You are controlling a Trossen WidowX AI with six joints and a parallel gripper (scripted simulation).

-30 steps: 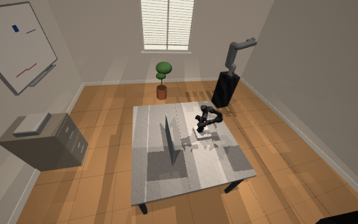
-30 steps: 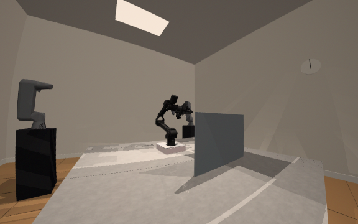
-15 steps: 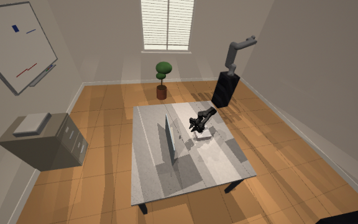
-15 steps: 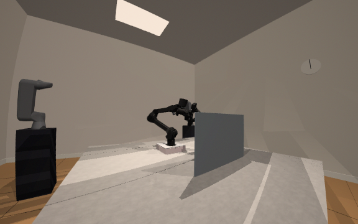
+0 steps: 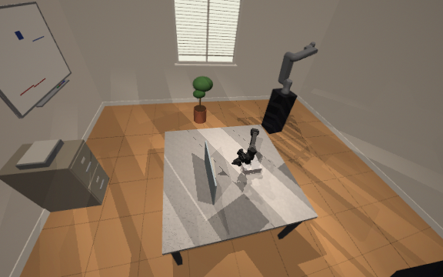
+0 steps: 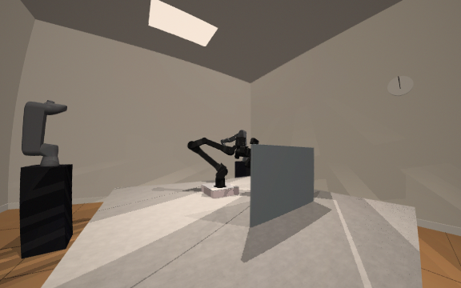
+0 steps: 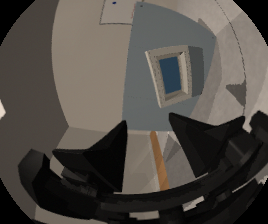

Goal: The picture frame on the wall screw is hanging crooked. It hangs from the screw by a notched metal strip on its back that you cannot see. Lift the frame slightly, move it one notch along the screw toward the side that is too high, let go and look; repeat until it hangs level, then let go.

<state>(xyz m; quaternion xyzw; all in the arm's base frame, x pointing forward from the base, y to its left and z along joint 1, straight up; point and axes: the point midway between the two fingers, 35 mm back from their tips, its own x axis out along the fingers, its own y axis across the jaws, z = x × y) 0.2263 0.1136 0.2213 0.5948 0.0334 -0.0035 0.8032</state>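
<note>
Now: the picture frame 17 cm ahead of my gripper tip, 6 cm to the right of it and 10 cm below it. Also, from my gripper tip: grey wall panel: 18 cm ahead, 5 cm to the right, 12 cm below.
</note>
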